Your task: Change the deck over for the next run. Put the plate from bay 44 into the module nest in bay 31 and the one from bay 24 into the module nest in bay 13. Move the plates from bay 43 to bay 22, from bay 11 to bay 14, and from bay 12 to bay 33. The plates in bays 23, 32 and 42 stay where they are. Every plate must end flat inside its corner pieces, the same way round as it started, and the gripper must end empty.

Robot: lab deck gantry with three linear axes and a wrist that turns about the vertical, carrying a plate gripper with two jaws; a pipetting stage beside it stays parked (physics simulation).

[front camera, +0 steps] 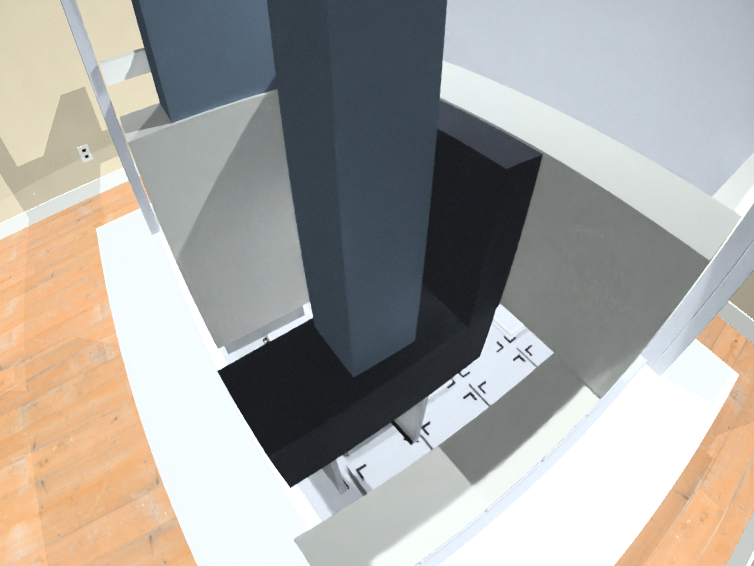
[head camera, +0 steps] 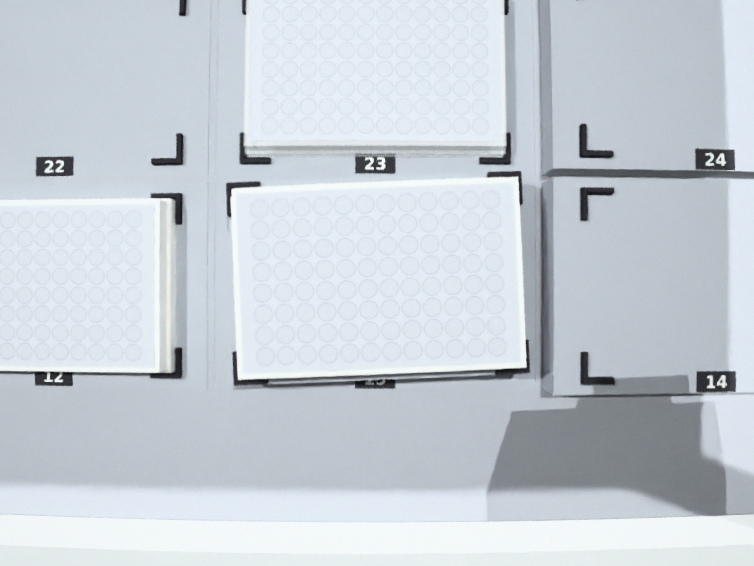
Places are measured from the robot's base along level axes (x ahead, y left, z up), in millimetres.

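Where they show: gripper, fingertip midpoint: [front camera: 369,453].
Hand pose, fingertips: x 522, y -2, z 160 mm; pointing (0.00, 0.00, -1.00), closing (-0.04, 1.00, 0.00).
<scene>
Things, the pixels of their top centre, and the offset from my fingertips. "spot": a spot on its surface instead.
- bay 24, surface spot: [head camera: 657,79] spot: 6 mm ahead, 144 mm left, 145 mm down
- bay 14, surface spot: [head camera: 657,274] spot: 4 mm ahead, 50 mm left, 145 mm down
- bay 22, surface spot: [head camera: 73,73] spot: 286 mm back, 154 mm left, 160 mm down
The plate [head camera: 380,280] from bay 24 is over the module nest of bay 13 in the head view, slightly turned like the nest and lined up with its corner pieces; it looks slightly raised. My gripper [front camera: 378,466] has its jaws low, mostly hidden under the black hand. They stand fairly close, apparently shut on this plate; their contact is hidden. A plate [head camera: 73,286] lies in bay 12. A plate [head camera: 374,73] lies in bay 23. The visible parts of bay 24 [head camera: 657,79], bay 14 [head camera: 657,274] and bay 22 [head camera: 73,73] hold no plate. Bay 31 is hidden.
The black hand [front camera: 377,402] and blue column [front camera: 371,182] cover most of the deck in the front view. Part of a plate [front camera: 506,319] shows at the far right of the deck. Raised deck walls [front camera: 609,274] stand around. A dark shadow falls below bay 14.
</scene>
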